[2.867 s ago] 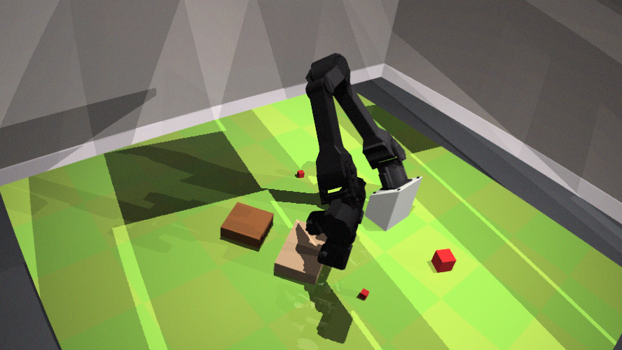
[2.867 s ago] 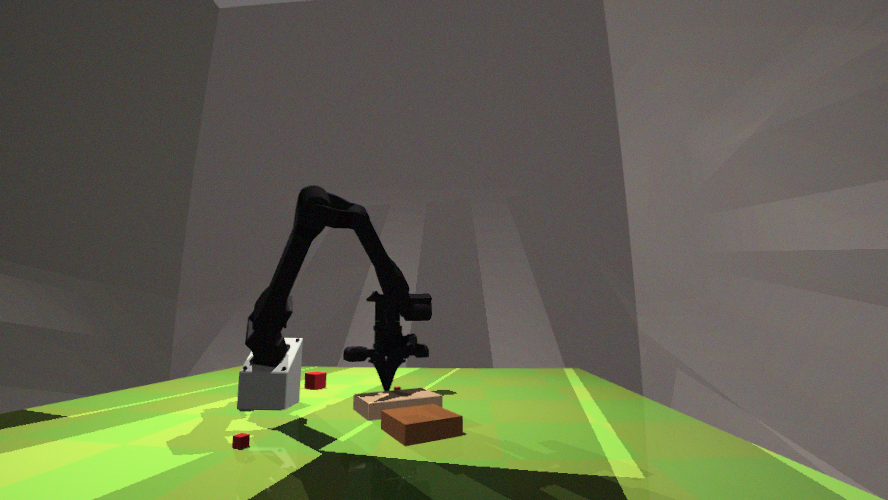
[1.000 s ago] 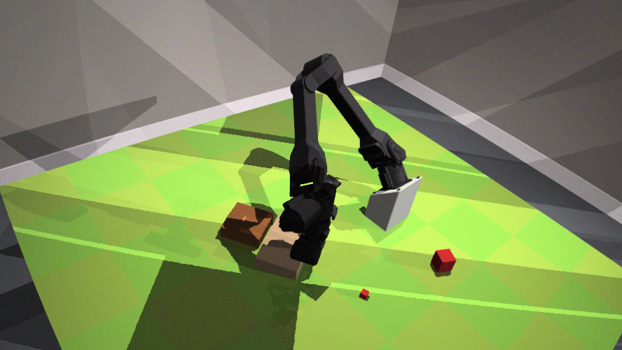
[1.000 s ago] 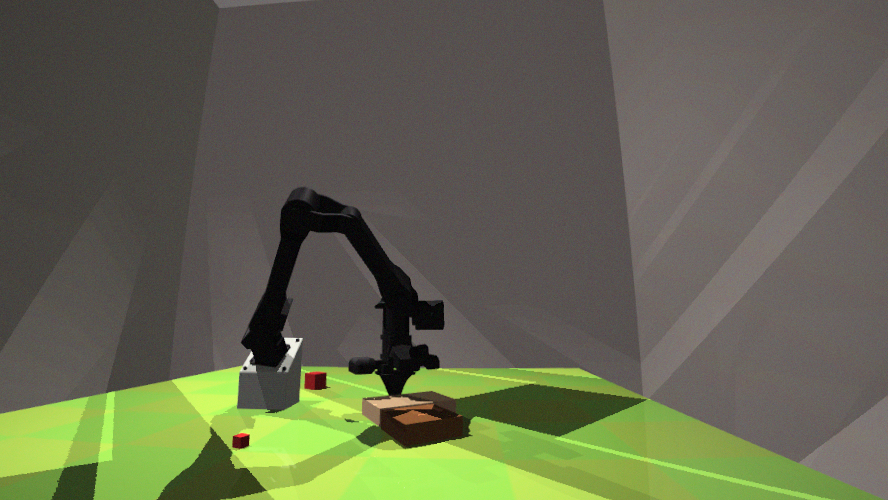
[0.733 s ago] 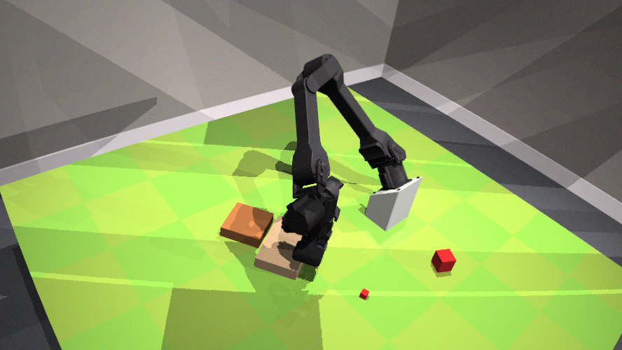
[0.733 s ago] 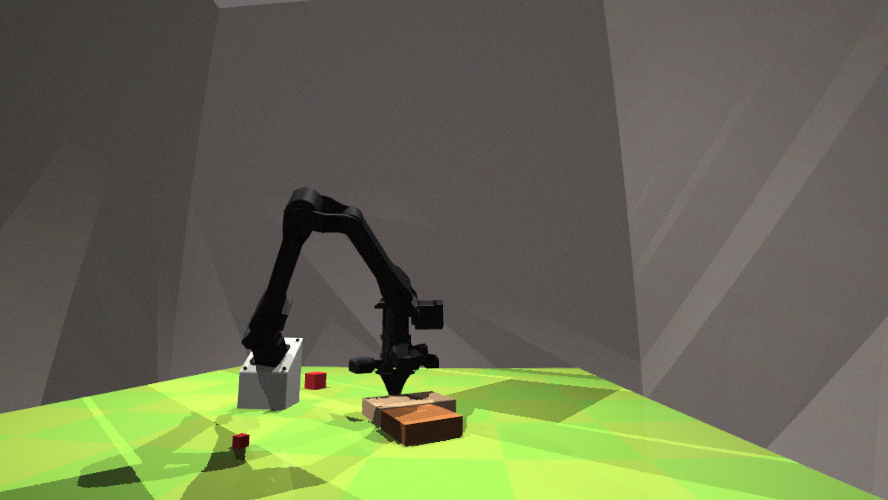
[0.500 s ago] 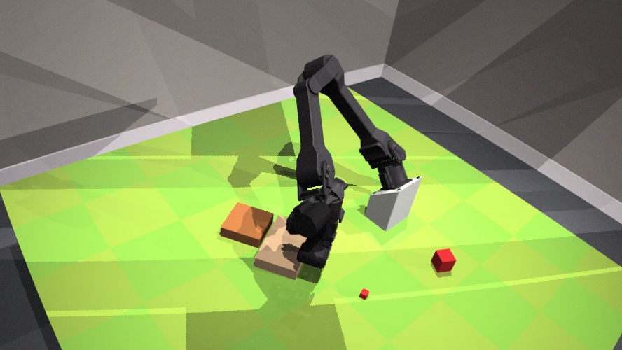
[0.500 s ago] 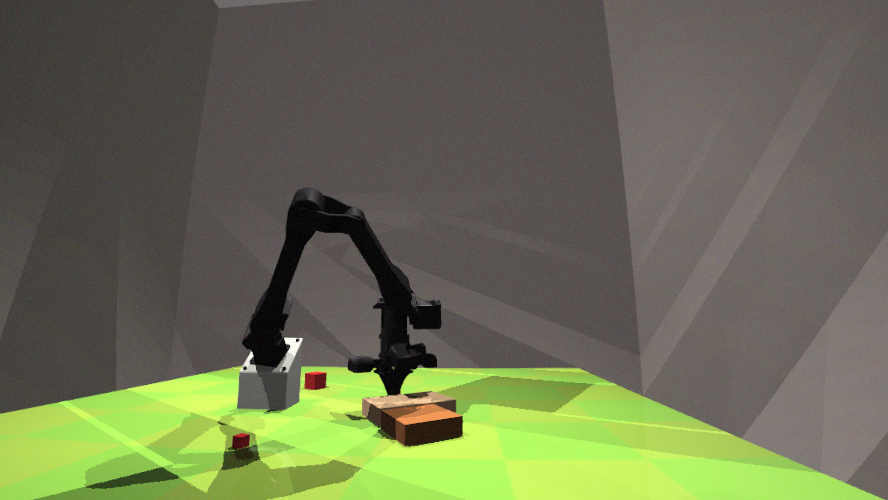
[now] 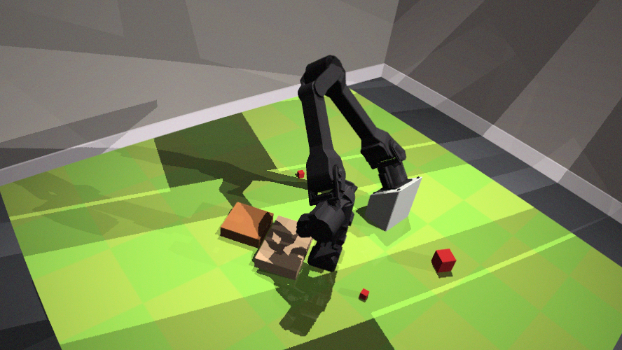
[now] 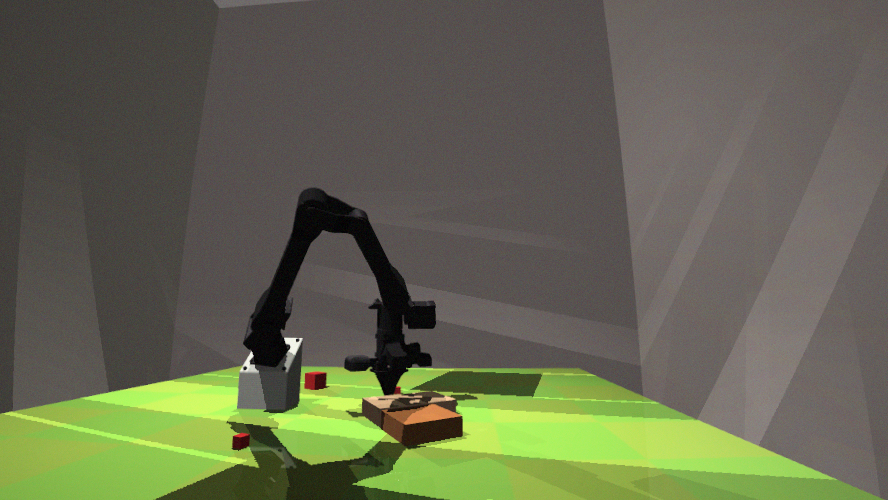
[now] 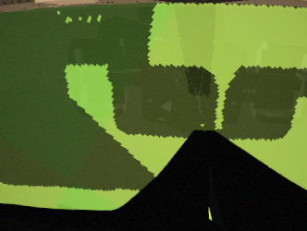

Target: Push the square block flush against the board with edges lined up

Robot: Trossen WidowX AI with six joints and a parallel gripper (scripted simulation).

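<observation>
My gripper tip is now 80 mm to the left of the tan board, 60 mm short of it and 10 mm below it. From my gripper tip the other things lie so: larger red cube 250 mm behind, 160 mm to the left, 10 mm above; then square block 190 mm to the right, 110 mm ahead, 10 mm above.
</observation>
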